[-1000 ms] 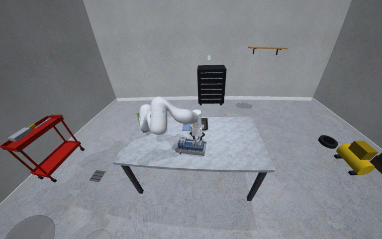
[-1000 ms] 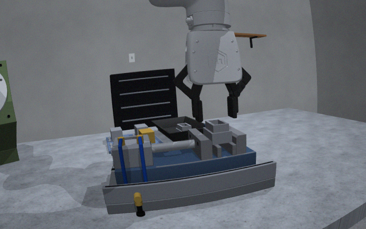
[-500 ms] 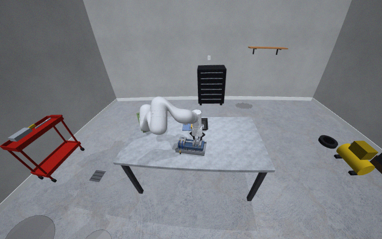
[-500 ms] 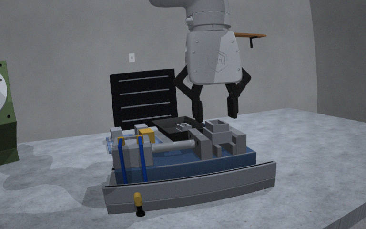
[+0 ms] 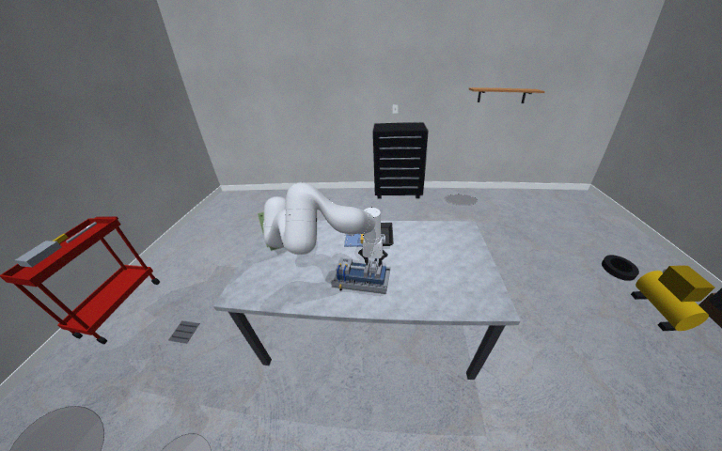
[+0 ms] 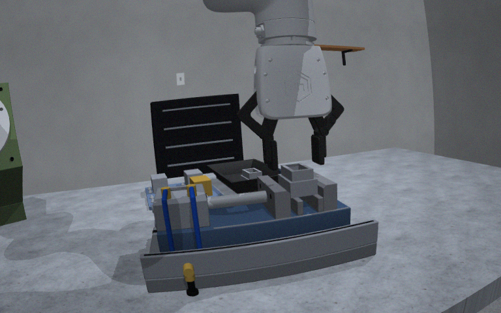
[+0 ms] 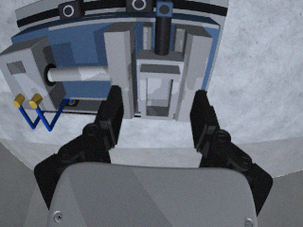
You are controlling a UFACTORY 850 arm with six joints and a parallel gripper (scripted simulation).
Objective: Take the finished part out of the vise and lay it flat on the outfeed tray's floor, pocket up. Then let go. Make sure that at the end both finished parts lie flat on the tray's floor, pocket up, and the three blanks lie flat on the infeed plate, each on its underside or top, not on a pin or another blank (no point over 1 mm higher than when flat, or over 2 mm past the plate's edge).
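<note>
My hand is 60 mm past the vise, 20 mm to the right of it and 90 mm above it. The rest, counted from my hand: yellow block 10 mm behind, 340 mm to the left, 110 mm below.
</note>
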